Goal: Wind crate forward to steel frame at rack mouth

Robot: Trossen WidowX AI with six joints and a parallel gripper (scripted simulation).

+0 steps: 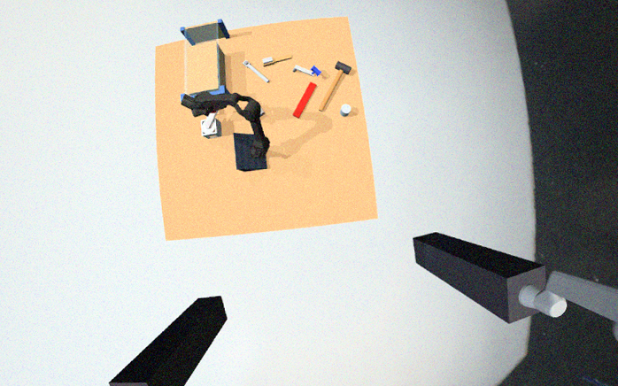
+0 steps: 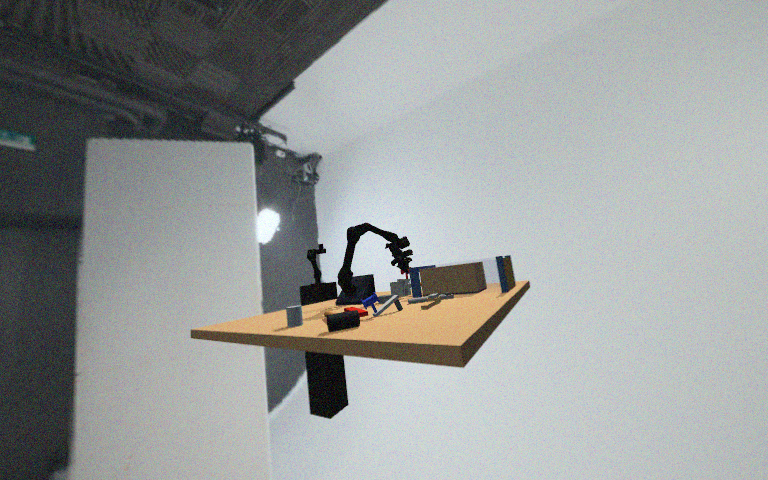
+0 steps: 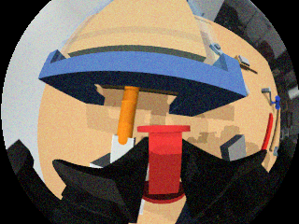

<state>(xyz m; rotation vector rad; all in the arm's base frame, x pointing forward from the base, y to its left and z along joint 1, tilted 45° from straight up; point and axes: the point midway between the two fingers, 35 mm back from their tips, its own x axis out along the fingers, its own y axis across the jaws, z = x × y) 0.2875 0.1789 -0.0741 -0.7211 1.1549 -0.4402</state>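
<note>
My gripper tip is 50 mm past the winch handle, 30 mm above it and 20 mm to the right of it. Round my gripper tip: winch (110 mm behind, 100 mm below, 50 mm to the left); red knob (20 mm behind); blue steel frame (60 mm ahead, 50 mm to the left, 20 mm below).
</note>
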